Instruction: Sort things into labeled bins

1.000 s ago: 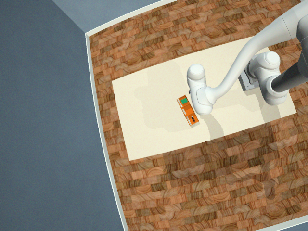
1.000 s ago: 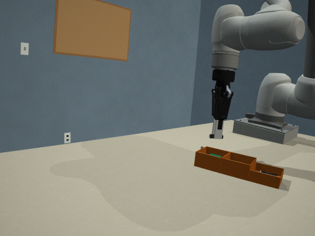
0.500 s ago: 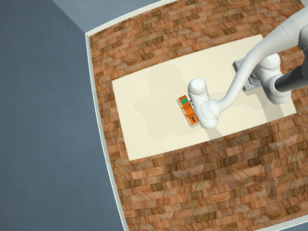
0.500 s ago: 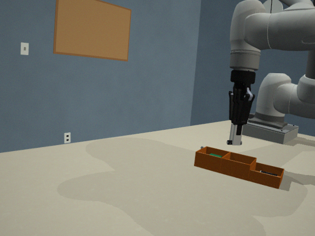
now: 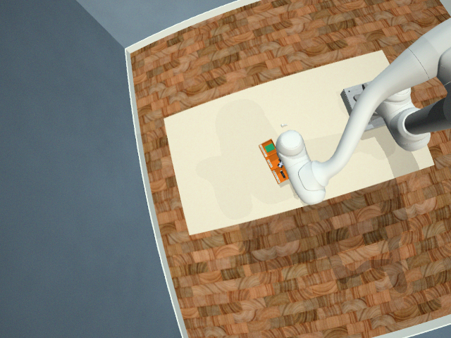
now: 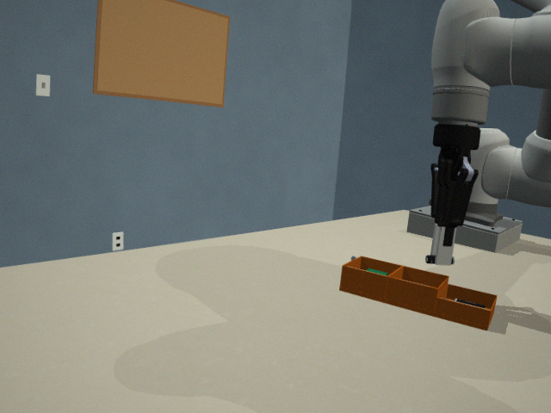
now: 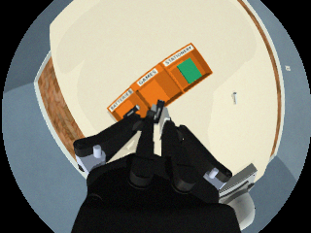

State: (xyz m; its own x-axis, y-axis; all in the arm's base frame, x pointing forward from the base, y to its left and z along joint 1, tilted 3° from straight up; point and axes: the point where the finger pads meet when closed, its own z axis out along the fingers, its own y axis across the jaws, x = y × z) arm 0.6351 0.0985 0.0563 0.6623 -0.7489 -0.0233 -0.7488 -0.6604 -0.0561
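My gripper is now 8 cm above the joined orange bins, 4 cm short of it and 2 cm to the left of it. From my hand the other things lie so: green flat thing: 11 cm to the right, 8 cm below, 3 cm ahead; then white thing: 11 cm to the right, 9 cm below, 4 cm ahead; then black piece: 3 cm below.
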